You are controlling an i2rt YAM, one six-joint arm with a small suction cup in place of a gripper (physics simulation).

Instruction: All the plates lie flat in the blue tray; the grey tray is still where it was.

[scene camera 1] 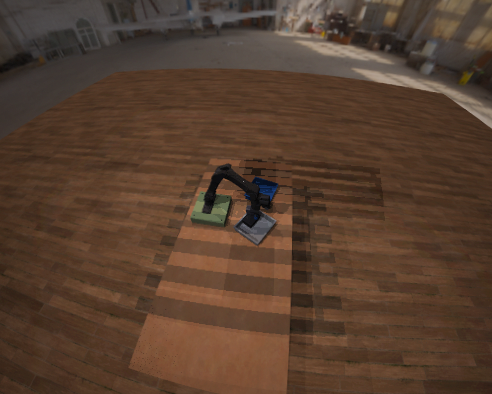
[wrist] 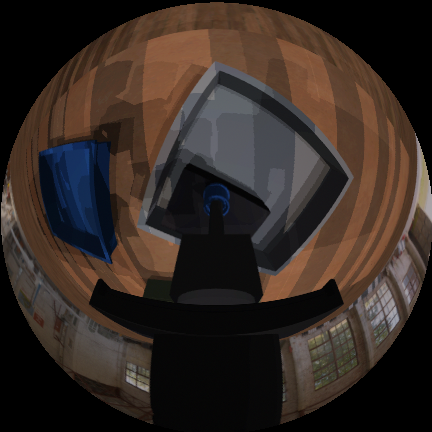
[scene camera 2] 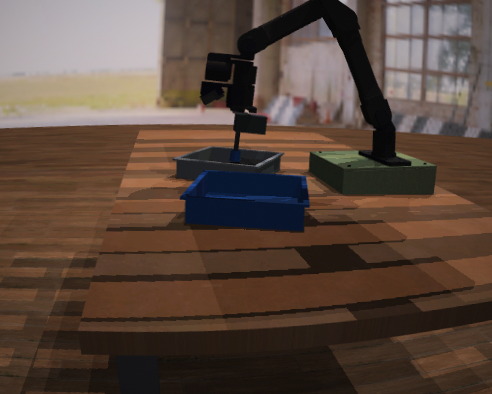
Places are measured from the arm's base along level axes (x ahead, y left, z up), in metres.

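Pixels of known places: hand, its tool point: [scene camera 1: 255, 218] [wrist: 215, 194] [scene camera 2: 234, 160]; arm's base, origin of its link: [scene camera 1: 209, 203] [scene camera 2: 383, 159].
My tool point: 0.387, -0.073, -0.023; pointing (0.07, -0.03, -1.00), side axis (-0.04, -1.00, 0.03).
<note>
For each thing: its top centre in the pictures, then the offset to it from my tool point, as dx, dy, dz.
- grey tray, centre of its top: [wrist: 263, 194] [scene camera 2: 231, 155] [scene camera 1: 255, 223] +0.000, -0.054, +0.005
- dark flat plate, centre of its top: [wrist: 214, 218] [scene camera 2: 248, 162] [scene camera 1: 251, 217] -0.035, +0.003, -0.005
- blue tray, centre of its top: [scene camera 2: 250, 185] [wrist: 60, 203] [scene camera 1: 261, 189] +0.019, +0.297, +0.005
The grey tray [scene camera 1: 263, 234] [scene camera 2: 218, 166] [wrist: 322, 153] stands on the wooden table. A dark flat plate [wrist: 177, 207] lies in its near corner in the wrist view. My suction cup [scene camera 2: 235, 155] [wrist: 216, 196] is lowered inside the grey tray, right over this dark plate, and carries nothing. I cannot tell whether the cup touches the plate. The blue tray [scene camera 1: 266, 188] [scene camera 2: 244, 213] [wrist: 74, 193] stands beside the grey tray. Its walls hide its floor in scene camera 2, and I make out no plate in it in the wrist view.
The green arm base [scene camera 1: 211, 213] [scene camera 2: 373, 177] stands next to both trays. The arm arches from it over to the grey tray. The table's front edge runs low across scene camera 2.
</note>
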